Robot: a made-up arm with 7 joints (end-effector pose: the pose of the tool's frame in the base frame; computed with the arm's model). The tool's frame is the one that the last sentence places.
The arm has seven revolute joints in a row. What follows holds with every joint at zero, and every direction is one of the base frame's. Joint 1 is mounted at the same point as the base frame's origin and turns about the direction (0, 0.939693, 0.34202), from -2.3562 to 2.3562 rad. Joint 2 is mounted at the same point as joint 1 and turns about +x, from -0.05 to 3.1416 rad. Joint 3 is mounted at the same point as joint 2 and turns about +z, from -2.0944 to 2.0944 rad. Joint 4 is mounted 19.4 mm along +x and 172.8 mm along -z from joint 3 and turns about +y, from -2.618 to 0.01 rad. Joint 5 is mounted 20 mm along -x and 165 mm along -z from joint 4 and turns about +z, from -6.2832 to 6.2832 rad. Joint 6 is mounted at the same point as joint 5 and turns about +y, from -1.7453 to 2.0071 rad. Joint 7 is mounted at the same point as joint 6 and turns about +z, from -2.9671 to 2.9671 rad. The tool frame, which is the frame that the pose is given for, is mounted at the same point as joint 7; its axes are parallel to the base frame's.
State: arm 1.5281 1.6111 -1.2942 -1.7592 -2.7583 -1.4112 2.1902
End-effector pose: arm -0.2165 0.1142 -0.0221 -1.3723 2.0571 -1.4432
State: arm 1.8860 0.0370 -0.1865 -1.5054 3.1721 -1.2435 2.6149
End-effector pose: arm -0.2299 -0.0501 -0.1394 -0.4698 1.4069 0.0783
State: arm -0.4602 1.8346 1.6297 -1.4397 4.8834 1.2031 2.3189
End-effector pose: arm -0.0811 0.1672 0.2095 -0.2303 1.5001 -0.6989
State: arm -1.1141 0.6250 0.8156 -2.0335 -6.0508 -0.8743 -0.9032
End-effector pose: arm 0.1229 0.1205 0.1226 -1.3331 1.6312 -0.6527
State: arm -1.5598 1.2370 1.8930 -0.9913 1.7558 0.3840 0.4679
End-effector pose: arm 0.0683 0.3026 0.0600 1.7108 1.0070 -0.0973
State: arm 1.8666 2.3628 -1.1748 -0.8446 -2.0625 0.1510 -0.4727
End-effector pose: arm 0.0041 0.3188 0.0592 1.6374 -0.2194 0.9485
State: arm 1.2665 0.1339 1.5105 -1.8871 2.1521 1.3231 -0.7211
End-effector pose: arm -0.1647 0.1606 -0.0089 0.0670 -1.0399 0.6311
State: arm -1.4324 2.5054 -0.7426 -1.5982 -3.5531 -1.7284 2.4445
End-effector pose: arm 0.0189 0.1662 0.2040 2.0672 0.6833 0.9255
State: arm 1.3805 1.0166 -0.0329 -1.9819 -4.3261 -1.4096 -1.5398
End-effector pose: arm -0.0663 0.1351 -0.1579 1.4805 -0.6886 0.0391
